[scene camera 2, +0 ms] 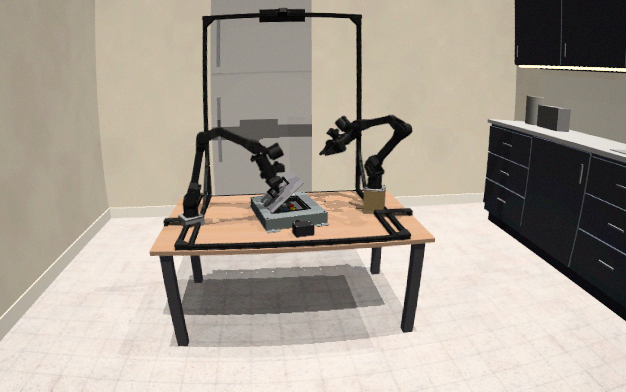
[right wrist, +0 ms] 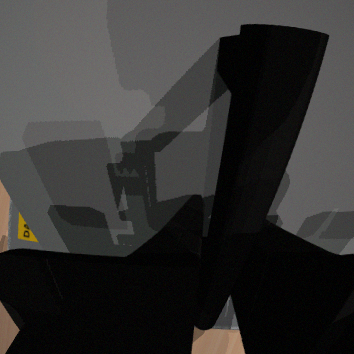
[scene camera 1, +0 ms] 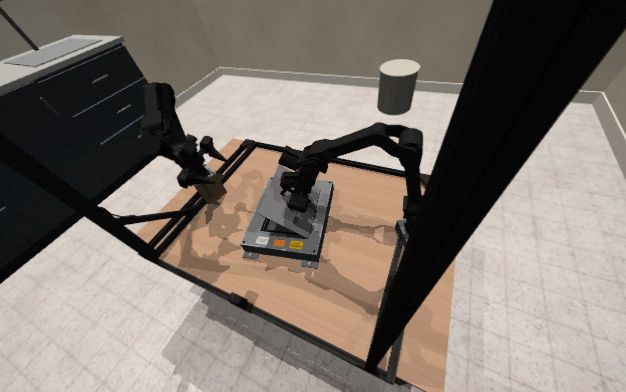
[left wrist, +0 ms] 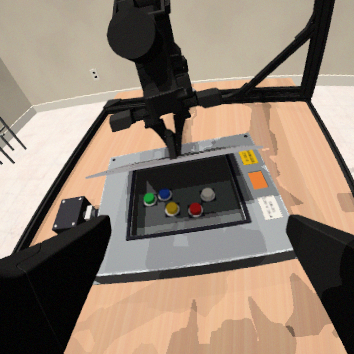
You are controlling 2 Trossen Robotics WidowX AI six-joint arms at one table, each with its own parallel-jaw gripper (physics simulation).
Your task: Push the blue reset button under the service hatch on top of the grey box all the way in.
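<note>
The grey box (scene camera 1: pixel 252 239) (scene camera 2: pixel 295 220) (left wrist: pixel 175 255) stands on the table. Its hatch (scene camera 1: pixel 280 215) (scene camera 2: pixel 291 191) (left wrist: pixel 125 170) (right wrist: pixel 60 60) is tilted up steeply, leaving the opening visible in the left wrist view. Inside, the blue button (left wrist: pixel 164 194) sits between the green button (left wrist: pixel 149 198) and the yellow button (left wrist: pixel 172 208); how far in it stands is unclear. My right gripper (scene camera 2: pixel 272 192) (left wrist: pixel 176 155) (right wrist: pixel 206 203) is shut on the hatch's black handle (right wrist: pixel 260 125), on the hatch's outer side. My left gripper (scene camera 1: pixel 220 170) (scene camera 2: pixel 324 151) (left wrist: pixel 199 223) is open and empty, high and away from the box.
A red button (left wrist: pixel 195 209) and a pale grey button (left wrist: pixel 208 194) are also in the opening. A small black block (scene camera 2: pixel 303 228) (left wrist: pixel 72 214) adjoins the box's side. Black frame rails (scene camera 2: pixel 240 246) edge the table. The left arm stands on a brown block (scene camera 2: pixel 374 201).
</note>
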